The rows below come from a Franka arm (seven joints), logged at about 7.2 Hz.
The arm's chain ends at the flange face. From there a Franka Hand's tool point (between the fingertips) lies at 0.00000 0.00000 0.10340 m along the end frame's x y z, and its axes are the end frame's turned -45 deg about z.
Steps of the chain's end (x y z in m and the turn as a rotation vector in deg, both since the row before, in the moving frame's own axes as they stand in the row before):
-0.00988 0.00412 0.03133 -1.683 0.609 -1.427
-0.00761 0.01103 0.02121 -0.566 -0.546 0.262
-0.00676 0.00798 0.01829 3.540 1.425 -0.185
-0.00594 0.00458 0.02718 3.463 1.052 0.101
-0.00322 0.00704 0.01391 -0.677 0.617 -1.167
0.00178 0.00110 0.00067 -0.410 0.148 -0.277
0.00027 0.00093 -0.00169 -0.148 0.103 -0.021
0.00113 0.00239 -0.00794 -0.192 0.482 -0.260
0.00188 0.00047 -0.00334 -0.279 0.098 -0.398
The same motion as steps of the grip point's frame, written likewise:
-0.01123 -0.00113 0.03128 -1.621 -0.759 -1.427
-0.01460 0.00244 0.02120 -0.014 -0.786 0.262
-0.00410 -0.00184 0.01806 1.496 3.511 -0.185
-0.00168 -0.00403 0.02697 1.705 3.193 0.101
-0.00731 0.00435 0.01390 -0.915 -0.042 -1.167
0.00015 0.00275 0.00067 -0.395 -0.185 -0.277
-0.00052 0.00117 -0.00169 -0.177 -0.032 -0.021
-0.00052 0.00335 -0.00794 -0.477 0.205 -0.260
0.00077 0.00214 -0.00334 -0.267 -0.128 -0.398

